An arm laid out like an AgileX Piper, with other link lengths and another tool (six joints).
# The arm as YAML. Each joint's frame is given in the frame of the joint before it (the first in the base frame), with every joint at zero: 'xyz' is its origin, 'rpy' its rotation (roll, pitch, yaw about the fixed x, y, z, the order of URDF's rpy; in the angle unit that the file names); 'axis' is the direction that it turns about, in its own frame. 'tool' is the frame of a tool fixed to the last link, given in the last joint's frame.
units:
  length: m
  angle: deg
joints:
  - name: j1
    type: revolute
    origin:
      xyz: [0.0, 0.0, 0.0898]
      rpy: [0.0, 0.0, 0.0]
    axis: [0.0, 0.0, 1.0]
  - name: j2
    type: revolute
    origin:
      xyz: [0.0, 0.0, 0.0]
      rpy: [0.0, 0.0, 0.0]
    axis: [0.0, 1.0, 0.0]
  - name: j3
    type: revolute
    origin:
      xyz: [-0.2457, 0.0, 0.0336]
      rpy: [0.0, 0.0, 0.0]
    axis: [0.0, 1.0, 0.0]
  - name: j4
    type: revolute
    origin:
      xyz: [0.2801, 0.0, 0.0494]
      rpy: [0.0, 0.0, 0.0]
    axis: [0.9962, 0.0, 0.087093]
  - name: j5
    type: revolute
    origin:
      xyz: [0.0, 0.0, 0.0]
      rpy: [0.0, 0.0, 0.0]
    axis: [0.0, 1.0, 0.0]
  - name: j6
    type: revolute
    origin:
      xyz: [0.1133, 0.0, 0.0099]
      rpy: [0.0, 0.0, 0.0]
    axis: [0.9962, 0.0, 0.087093]
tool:
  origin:
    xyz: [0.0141, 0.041, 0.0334]
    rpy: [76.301, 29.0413, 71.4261]
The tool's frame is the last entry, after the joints.
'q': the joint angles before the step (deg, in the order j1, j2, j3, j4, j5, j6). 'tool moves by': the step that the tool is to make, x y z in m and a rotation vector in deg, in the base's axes. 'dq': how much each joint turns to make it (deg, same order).
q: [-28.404, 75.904, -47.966, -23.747, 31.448, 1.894]
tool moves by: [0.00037, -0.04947, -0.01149, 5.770, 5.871, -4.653]
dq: [-8.134, 9.223, -9.070, 9.300, 6.224, -10.994]
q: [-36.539, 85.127, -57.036, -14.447, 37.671, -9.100]
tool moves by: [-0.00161, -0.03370, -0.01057, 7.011, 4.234, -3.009]
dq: [-5.491, 7.745, -8.108, 7.059, 7.311, -7.291]
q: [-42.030, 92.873, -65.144, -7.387, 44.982, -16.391]
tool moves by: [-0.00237, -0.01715, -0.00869, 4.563, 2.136, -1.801]
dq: [-2.826, 4.486, -4.327, 3.257, 4.341, -2.869]
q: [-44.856, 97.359, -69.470, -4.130, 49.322, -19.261]
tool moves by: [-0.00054, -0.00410, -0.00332, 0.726, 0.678, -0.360]
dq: [-0.511, 1.137, -0.907, 0.144, 0.750, -0.268]
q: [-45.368, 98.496, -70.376, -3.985, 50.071, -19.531]
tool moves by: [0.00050, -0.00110, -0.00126, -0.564, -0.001, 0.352]
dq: [0.019, 0.213, 0.014, -0.407, -0.639, -0.136]
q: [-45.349, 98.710, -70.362, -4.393, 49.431, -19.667]
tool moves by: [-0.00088, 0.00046, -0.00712, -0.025, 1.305, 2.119]
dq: [-0.025, 0.981, -0.049, -0.382, -0.158, -2.071]
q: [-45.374, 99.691, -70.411, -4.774, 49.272, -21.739]
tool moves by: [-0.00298, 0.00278, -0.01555, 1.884, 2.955, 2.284]
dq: [-0.039, 2.104, -0.083, -0.117, 1.242, -2.455]
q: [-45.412, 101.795, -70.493, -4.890, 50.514, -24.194]
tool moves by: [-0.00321, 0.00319, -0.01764, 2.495, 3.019, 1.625]
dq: [-0.023, 2.493, -0.069, 0.009, 1.358, -1.794]
